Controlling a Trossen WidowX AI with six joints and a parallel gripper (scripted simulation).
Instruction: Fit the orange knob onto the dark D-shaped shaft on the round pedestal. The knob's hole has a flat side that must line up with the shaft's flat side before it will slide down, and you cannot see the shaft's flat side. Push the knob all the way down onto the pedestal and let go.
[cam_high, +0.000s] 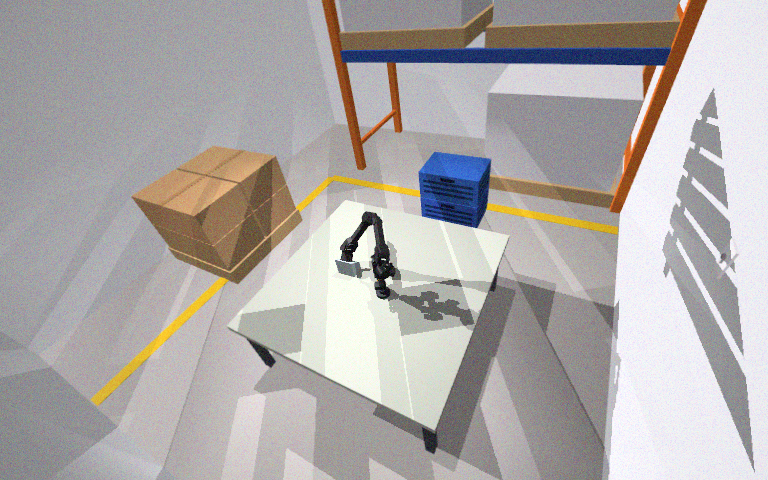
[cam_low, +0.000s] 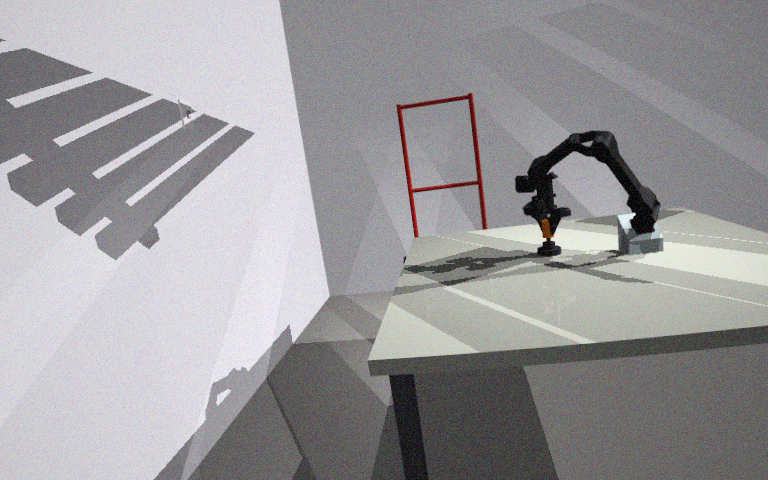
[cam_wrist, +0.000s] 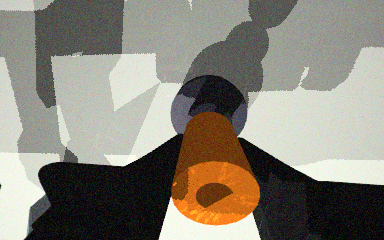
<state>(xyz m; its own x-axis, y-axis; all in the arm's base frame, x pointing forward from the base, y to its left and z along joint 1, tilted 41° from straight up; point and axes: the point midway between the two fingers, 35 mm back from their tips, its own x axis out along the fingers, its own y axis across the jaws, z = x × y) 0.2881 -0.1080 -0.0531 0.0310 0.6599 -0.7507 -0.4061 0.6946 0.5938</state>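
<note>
My gripper tip is 2 cm below the orange knob. Round my gripper tip: round pedestal: 4 cm below.
</note>
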